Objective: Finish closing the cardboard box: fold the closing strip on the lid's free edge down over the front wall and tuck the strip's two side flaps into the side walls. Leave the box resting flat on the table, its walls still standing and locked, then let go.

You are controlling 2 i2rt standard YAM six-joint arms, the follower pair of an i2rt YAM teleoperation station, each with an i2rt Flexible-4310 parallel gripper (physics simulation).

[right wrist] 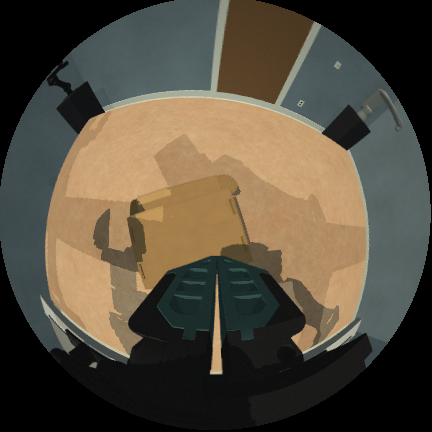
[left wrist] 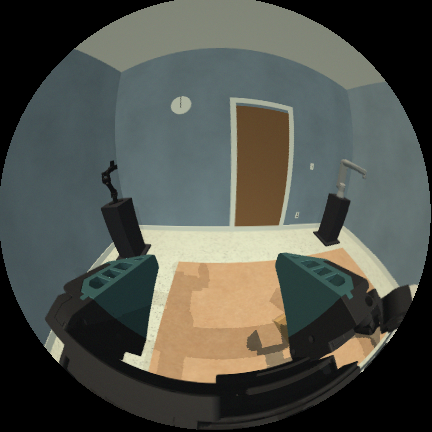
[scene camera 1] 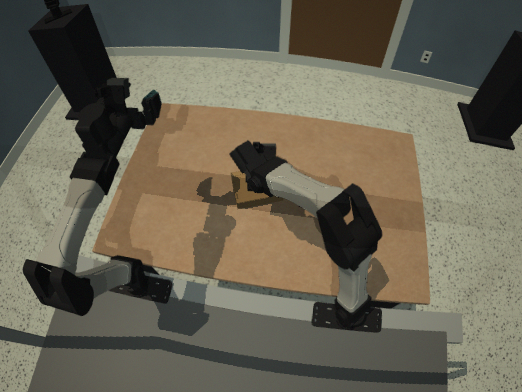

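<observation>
The cardboard box (scene camera 1: 250,199) (left wrist: 282,322) is mid-table, largely hidden by the right arm in scene camera 1 and by a finger in the left wrist view. In the right wrist view its lid (right wrist: 190,227) lies over the walls. The closing strip (right wrist: 187,191) shows along the lid's far edge, with rounded side flaps at its left (right wrist: 135,205) and right (right wrist: 231,185) ends; neither flap is seen tucked. My right gripper (right wrist: 216,260) is shut and empty above the box's near part in that view. My left gripper (scene camera 1: 136,96) (left wrist: 216,262) is open and empty, far from the box, by the table's back left corner.
The tan table top (scene camera 1: 325,145) (right wrist: 280,130) carries shadows of both arms. The right forearm (scene camera 1: 295,185) reaches across the box from the right. Black pedestals (scene camera 1: 70,55) (scene camera 1: 495,95) stand on the floor beyond the table.
</observation>
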